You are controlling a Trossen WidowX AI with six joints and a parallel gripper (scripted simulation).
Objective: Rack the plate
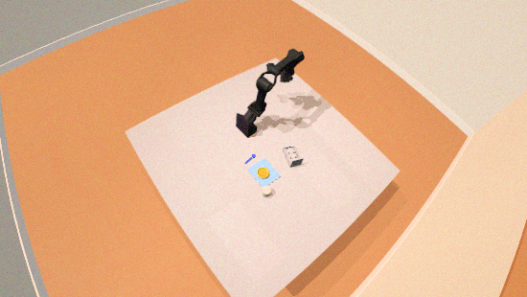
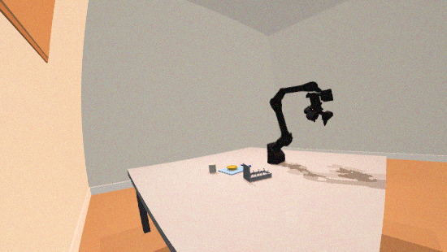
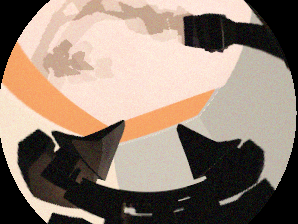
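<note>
My gripper tip is 360 mm short of the plate, 440 mm to the left of it and 240 mm above it. The rest, counted from my gripper tip: cup: 450 mm ahead, 520 mm to the right, 230 mm below; then blue utensil: 240 mm ahead, 420 mm to the right, 250 mm below; then grey dish rack: 400 mm ahead, 230 mm to the right, 230 mm below.
</note>
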